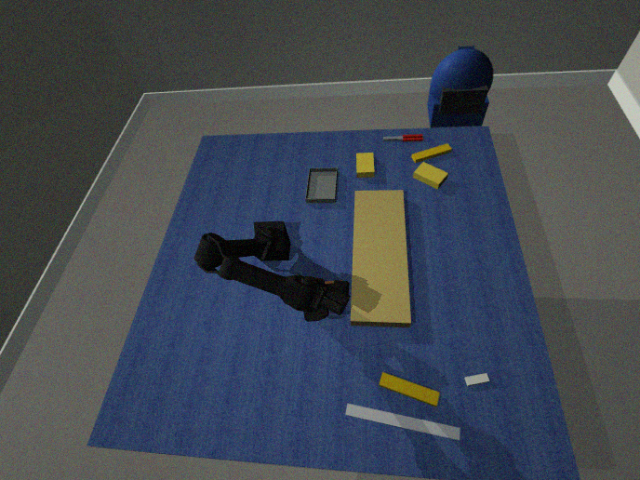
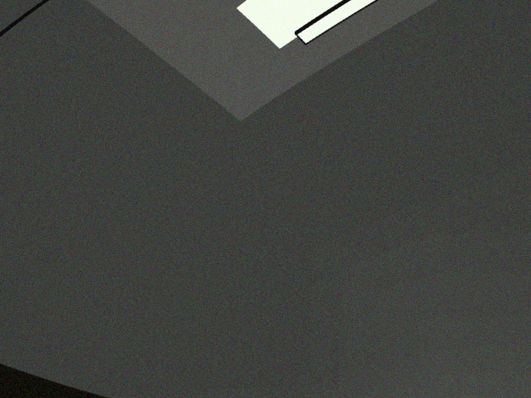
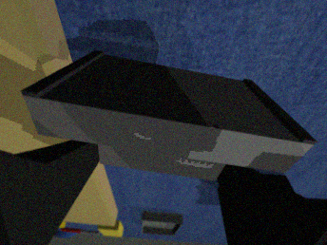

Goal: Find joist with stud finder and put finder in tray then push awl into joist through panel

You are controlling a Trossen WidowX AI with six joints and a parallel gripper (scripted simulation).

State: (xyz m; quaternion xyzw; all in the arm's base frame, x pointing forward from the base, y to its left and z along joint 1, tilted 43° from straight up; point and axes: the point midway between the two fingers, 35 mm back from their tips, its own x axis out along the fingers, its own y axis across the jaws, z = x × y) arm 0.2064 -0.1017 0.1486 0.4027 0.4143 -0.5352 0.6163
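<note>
Right now the stud finder is 1 cm behind my gripper tip. Also, from my gripper tip: square light (3 cm behind, 1 cm to the left); then orange-handled awl (7 cm below, 5 cm to the left, 1 cm behind); then grey tray (49 cm to the left, 9 cm behind, 6 cm below).
</note>
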